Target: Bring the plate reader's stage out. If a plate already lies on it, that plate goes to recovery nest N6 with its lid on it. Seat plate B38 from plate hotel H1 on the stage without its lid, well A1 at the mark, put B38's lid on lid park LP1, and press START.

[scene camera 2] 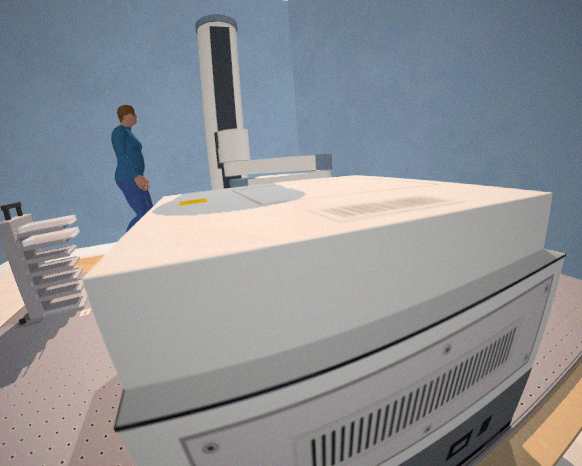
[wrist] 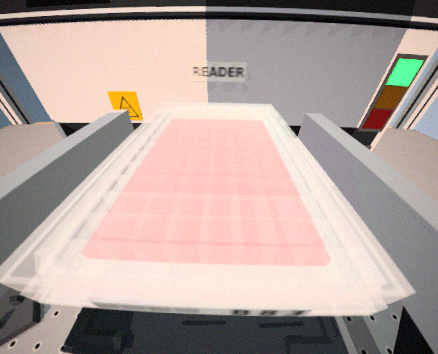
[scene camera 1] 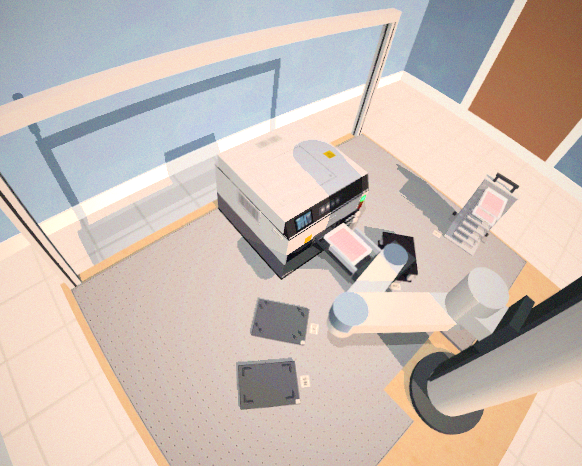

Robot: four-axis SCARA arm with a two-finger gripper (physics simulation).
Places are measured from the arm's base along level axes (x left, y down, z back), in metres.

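Pixels of known places: gripper, fingertip midpoint: (wrist: 215, 127) (scene camera 1: 342, 237); arm's base, origin of the base link: (scene camera 1: 446, 392).
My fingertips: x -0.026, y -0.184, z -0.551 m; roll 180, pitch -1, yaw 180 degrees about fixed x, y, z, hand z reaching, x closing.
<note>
Ahead of a thing's pixels: the offset from my fingertips to its top centre. "*": to the spot under its first point.
My gripper (scene camera 1: 348, 245) (wrist: 215, 127) is shut on the long sides of a clear plate with pink contents @(dz +0.024, dx +0.001, dy -0.004 m) (scene camera 1: 342, 237) (wrist: 205, 200). A clear lid seems to be on it; its front label is partly blurred and looks like B83. The plate is level and raised in front of the reader @(dz -0.252, dx -0.003, dy -0.113 m) (scene camera 1: 270, 185) (scene camera 2: 320, 300) (wrist: 125, 60). A dark stage @(dz +0.009, dx +0.000, dy +0.037 m) (wrist: 210, 335) shows below the plate in the wrist view, mostly hidden. Plate hotel H1 (scene camera 1: 462, 240) (scene camera 2: 17, 265) holds pink plates in its top slots; B38's label cannot be read. The reader's green light @(* dz -0.060, dx -0.158, dy -0.027 m) (scene camera 1: 363, 198) (wrist: 405, 72) is lit.
Two dark nests @(* dz +0.046, dx +0.273, dy +0.162 m) (scene camera 1: 280, 321) @(* dz +0.167, dx +0.425, dy +0.160 m) (scene camera 1: 267, 384) lie on the perforated deck at front left, their tags too small to read. A black holder @(dz +0.133, dx -0.207, dy +0.102 m) (scene camera 1: 400, 240) is partly under the arm (scene camera 1: 395, 312). A person (scene camera 2: 129, 150) stands beyond the reader. A frame post @(dz -0.473, dx -0.679, dy -0.396 m) (scene camera 1: 374, 80) rises at the back.
</note>
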